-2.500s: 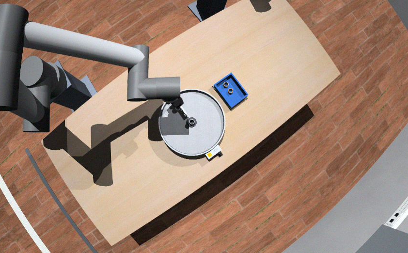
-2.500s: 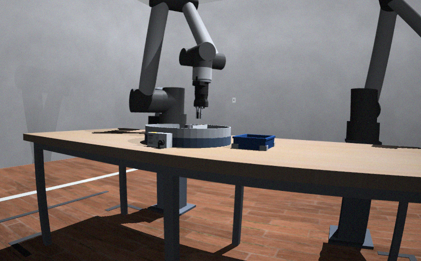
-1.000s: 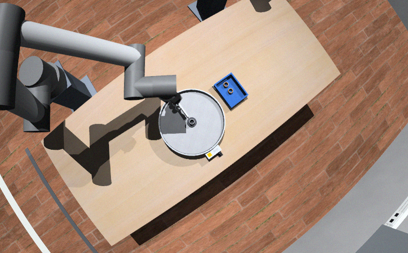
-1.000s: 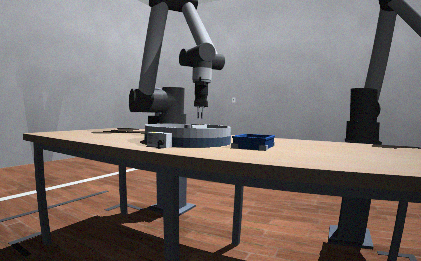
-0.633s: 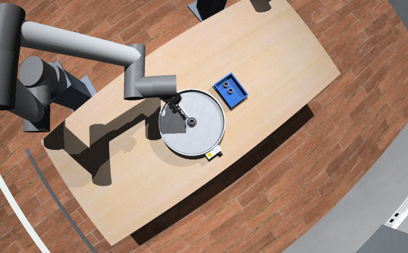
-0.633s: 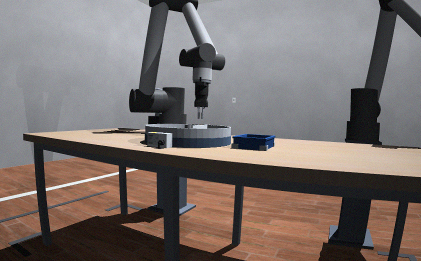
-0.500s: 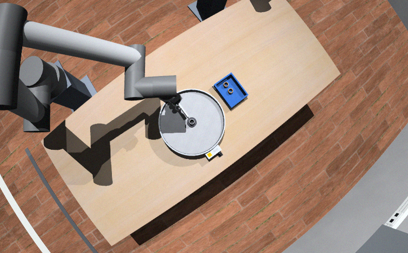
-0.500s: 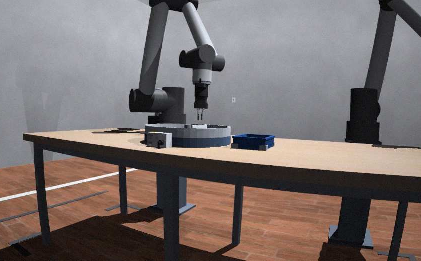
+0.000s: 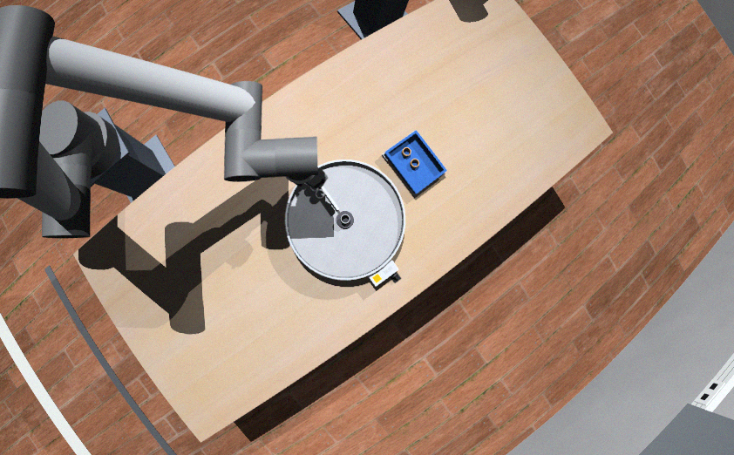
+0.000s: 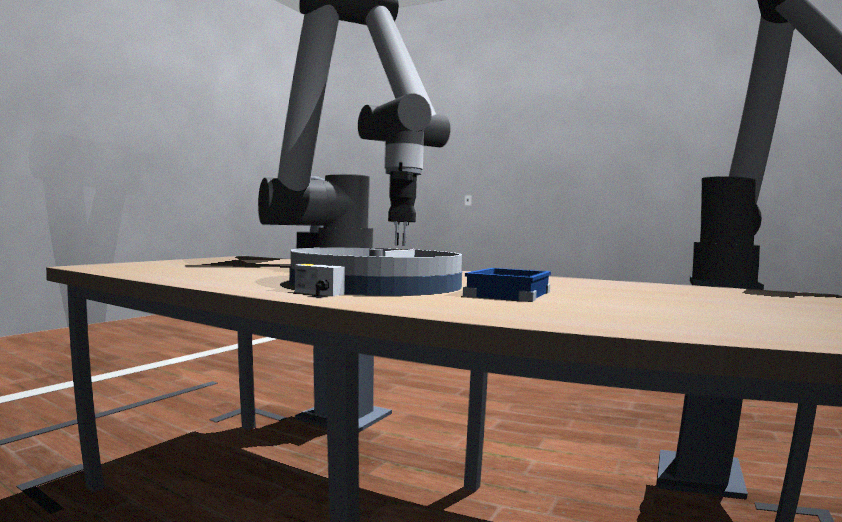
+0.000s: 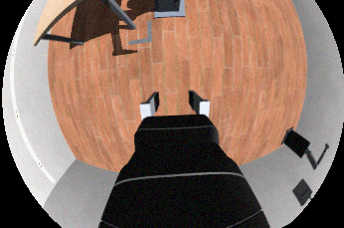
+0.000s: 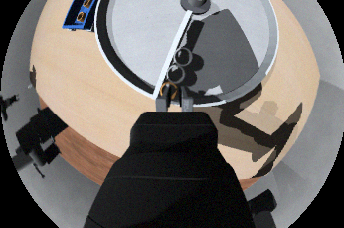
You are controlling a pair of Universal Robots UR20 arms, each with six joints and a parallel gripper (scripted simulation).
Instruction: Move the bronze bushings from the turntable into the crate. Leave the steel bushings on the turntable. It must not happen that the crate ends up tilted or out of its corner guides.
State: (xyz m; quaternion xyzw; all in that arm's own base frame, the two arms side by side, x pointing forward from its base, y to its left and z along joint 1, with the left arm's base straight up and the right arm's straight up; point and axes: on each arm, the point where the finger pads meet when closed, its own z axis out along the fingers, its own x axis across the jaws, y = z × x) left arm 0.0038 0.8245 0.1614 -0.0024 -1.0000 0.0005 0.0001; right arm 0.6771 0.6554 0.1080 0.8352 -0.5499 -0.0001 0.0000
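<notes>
Now: the blue crate 160 mm ahead of my right hand, 360 mm to the left of it and 80 mm below it. The rest, counted from my right hand: turntable: 180 mm ahead, 30 mm to the left, 60 mm below.
</notes>
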